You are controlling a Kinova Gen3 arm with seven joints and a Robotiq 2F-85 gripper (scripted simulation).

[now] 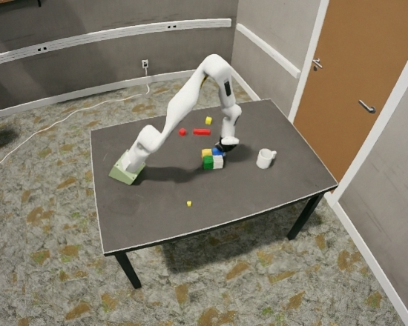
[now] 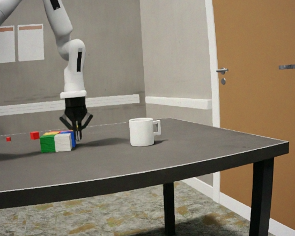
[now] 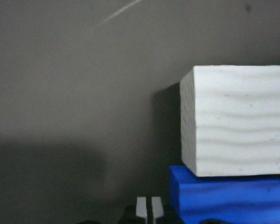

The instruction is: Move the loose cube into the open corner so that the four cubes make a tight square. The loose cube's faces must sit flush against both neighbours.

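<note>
Right now the blue cube is 4 cm behind my hand, 2 cm to the left of it and 1 cm below it. Round my hand: white mug (18 cm ahead, 16 cm to the right); tiny yellow cube (34 cm behind, 18 cm to the right, 3 cm below); red bar (24 cm to the left, 2 cm below).
</note>
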